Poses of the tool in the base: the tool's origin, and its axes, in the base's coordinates. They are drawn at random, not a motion.
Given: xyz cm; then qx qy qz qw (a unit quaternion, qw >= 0).
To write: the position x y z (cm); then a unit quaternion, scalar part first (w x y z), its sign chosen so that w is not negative. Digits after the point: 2 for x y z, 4 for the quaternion.
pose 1, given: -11.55 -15.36 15.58 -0.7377 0.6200 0.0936 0.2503
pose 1, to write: -11.55 -15.36 15.58 0.2503 -0.7377 0.6200 0.0936
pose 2, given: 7.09 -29.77 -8.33 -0.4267 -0.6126 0.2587 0.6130
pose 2, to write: 7.09 -29.77 -8.33 0.6130 -0.4267 -0.6126 0.2587
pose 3, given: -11.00 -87.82 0.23 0.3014 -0.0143 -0.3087 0.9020
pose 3, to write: -11.00 -87.82 0.23 0.9020 0.3014 -0.0143 -0.3087
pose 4, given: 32.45 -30.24 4.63 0.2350 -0.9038 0.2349 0.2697
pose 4, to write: 32.45 -30.24 4.63 0.2697 0.2350 -0.9038 0.2349
